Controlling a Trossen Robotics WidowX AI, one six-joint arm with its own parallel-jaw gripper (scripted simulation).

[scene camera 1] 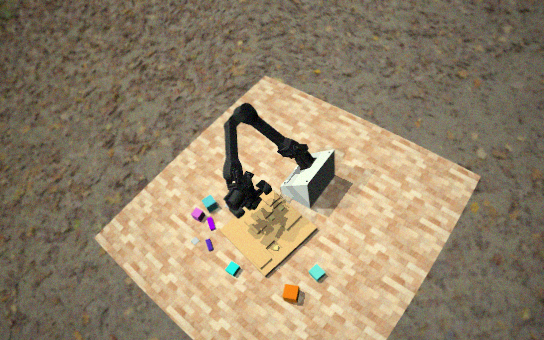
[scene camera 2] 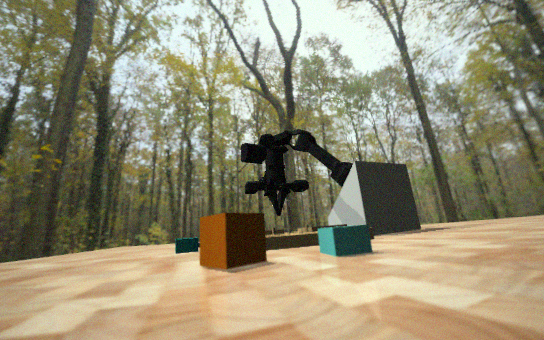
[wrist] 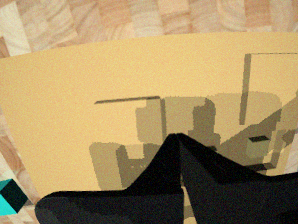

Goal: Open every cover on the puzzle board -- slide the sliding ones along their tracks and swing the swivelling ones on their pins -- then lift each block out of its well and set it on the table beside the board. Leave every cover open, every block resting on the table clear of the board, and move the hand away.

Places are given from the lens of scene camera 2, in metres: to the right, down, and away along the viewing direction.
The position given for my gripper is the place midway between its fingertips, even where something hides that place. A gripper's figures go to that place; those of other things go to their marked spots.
my gripper (scene camera 2: 278, 215): 0.02, 0.13, 0.61
orange cube (scene camera 2: 228, 240): -0.04, 0.07, 0.20
